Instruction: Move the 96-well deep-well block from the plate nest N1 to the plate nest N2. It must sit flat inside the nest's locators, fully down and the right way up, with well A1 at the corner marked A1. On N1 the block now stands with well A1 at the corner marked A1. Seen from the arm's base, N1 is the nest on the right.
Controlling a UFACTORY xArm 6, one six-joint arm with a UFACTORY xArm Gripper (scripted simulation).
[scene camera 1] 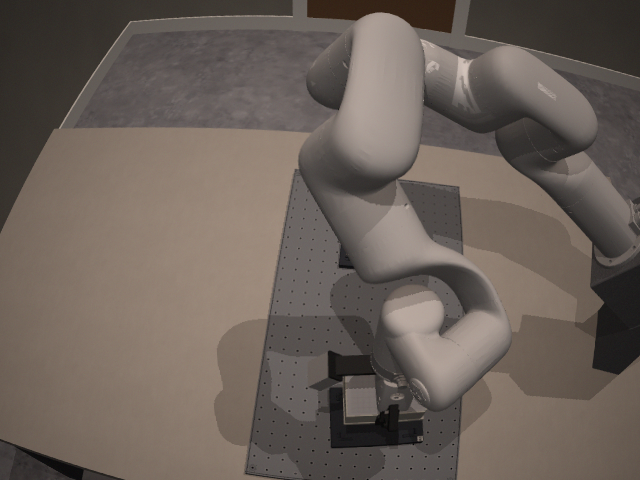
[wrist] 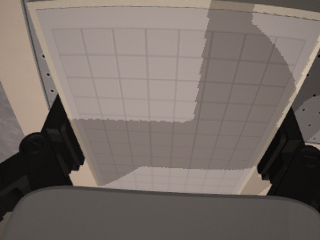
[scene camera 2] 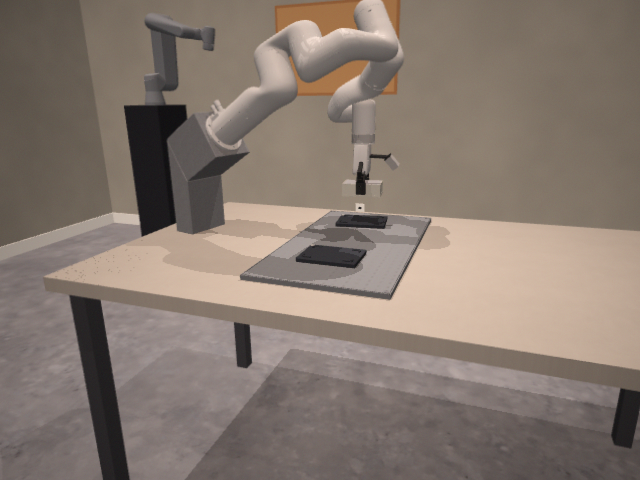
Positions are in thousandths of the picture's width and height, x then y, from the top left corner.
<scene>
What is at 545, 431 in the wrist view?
A 96-well deep-well block.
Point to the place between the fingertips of my gripper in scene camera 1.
599, 830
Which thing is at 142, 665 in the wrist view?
My gripper.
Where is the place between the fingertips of my gripper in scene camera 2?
566, 399
</scene>
